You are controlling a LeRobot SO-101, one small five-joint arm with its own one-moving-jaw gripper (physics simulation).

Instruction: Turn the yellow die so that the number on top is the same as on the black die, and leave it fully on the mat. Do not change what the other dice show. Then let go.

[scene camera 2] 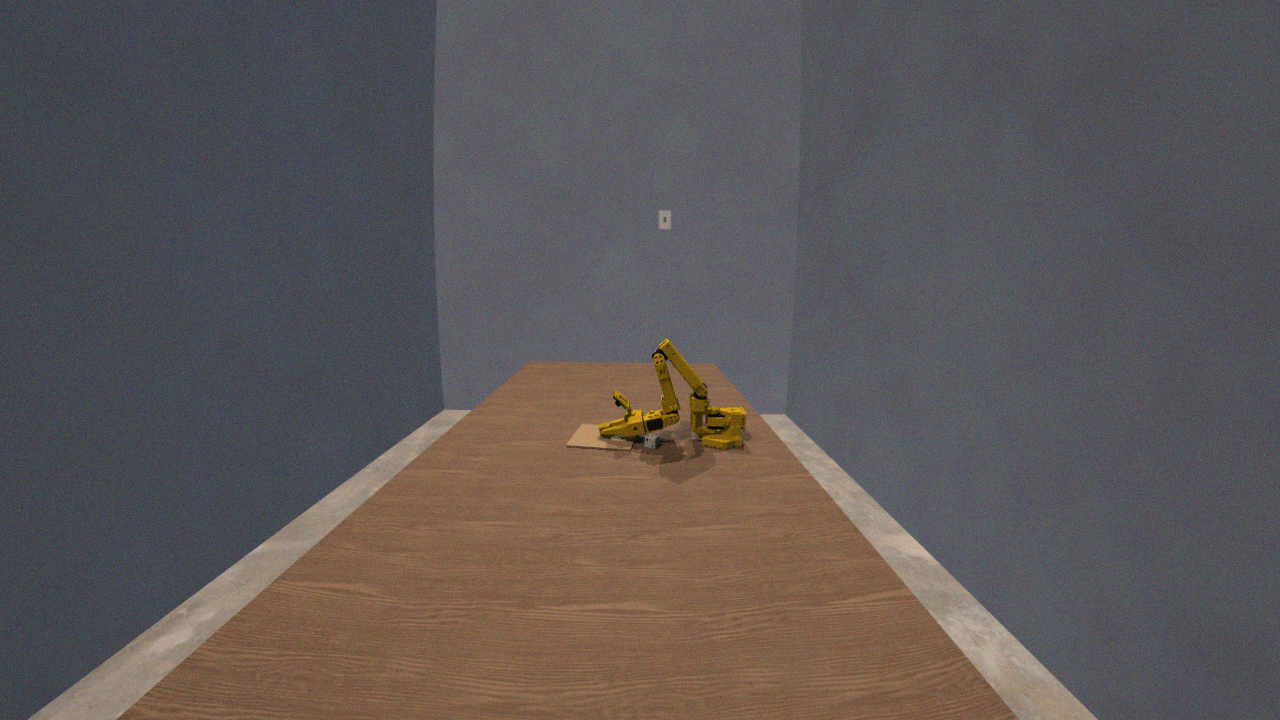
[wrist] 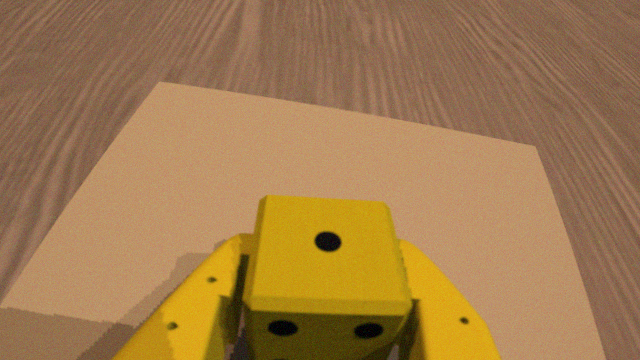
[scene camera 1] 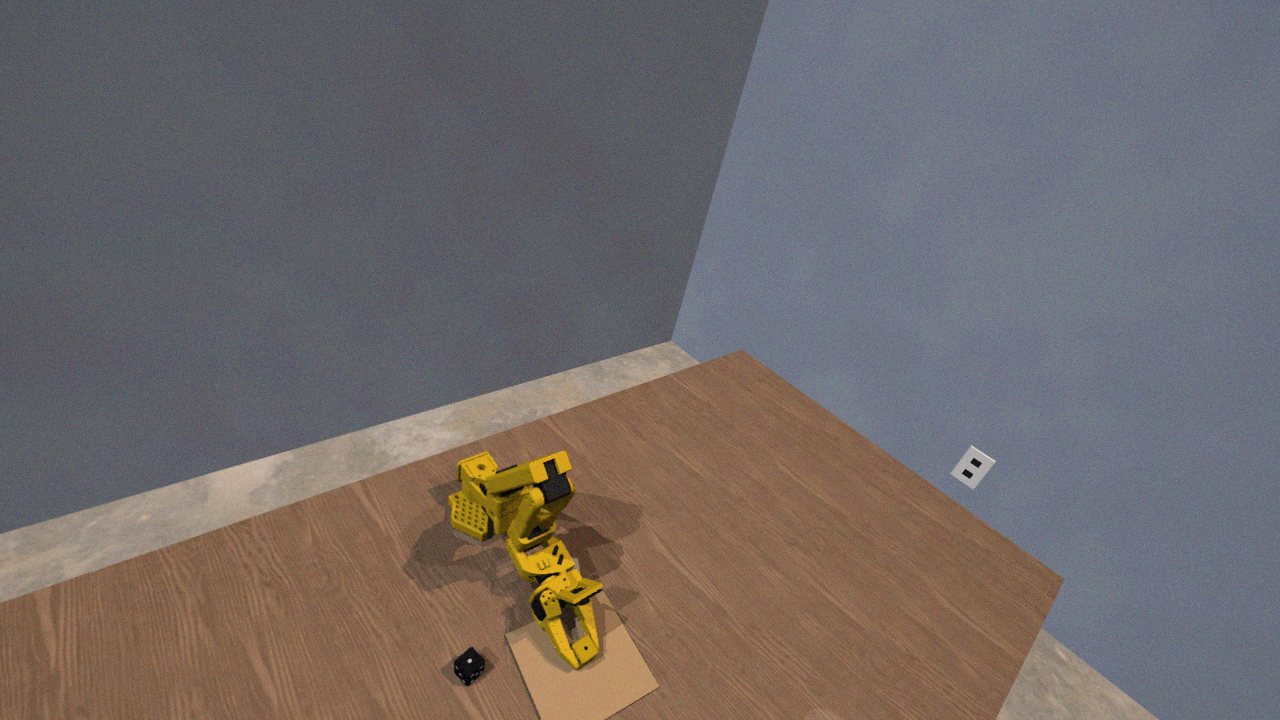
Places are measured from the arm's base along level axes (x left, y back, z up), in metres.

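Pixels of known places: hand, its tool point: (scene camera 2: 602,432) (wrist: 258,257) (scene camera 1: 594,650); arm's base, origin of its link: (scene camera 2: 711,439) (scene camera 1: 493,519).
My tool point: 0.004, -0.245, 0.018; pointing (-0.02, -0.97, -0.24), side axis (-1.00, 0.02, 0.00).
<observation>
For each thing: its middle in the pictures, then the offset to it from my tool point, as dx, dy, dz. Level surfaces: height alone.
- yellow die, middle of its body: (wrist: 321,286) (scene camera 1: 583,651) (scene camera 2: 605,430) -0.012, +0.006, +0.001
- tan mat, middle of its body: (wrist: 319,305) (scene camera 1: 581,661) (scene camera 2: 604,436) -0.014, +0.003, -0.016
- black die, middle of its body: (scene camera 1: 469,666) -0.129, +0.067, -0.005
- light grey die, middle of its body: (scene camera 2: 651,441) +0.037, +0.109, -0.005
- wooden table, height of its surface: dz -0.018
The yellow die (scene camera 1: 586,648) (wrist: 327,270) is held between the two jaws of my gripper (scene camera 1: 583,650) (scene camera 2: 605,432) (wrist: 325,280). The jaws press on its two sides. In the wrist view its upper face shows one pip, and the darker face towards the camera shows two pips at its upper edge, with the rest cut off. The gripper is low over the tan mat (scene camera 1: 595,694) (scene camera 2: 583,436) (wrist: 350,155), tilted nearly flat. I cannot tell whether the die touches the mat. The black die (scene camera 1: 469,665) sits on the table left of the mat, one white pip on top.
A light grey die (scene camera 2: 651,441) stands on the wooden table (scene camera 1: 760,537) (scene camera 2: 572,555) (wrist: 300,45), under the arm beside the mat. The yellow arm's base (scene camera 1: 469,514) (scene camera 2: 721,440) is behind the mat in the first scene view. A faint pale patch shows at that view's bottom edge.
</observation>
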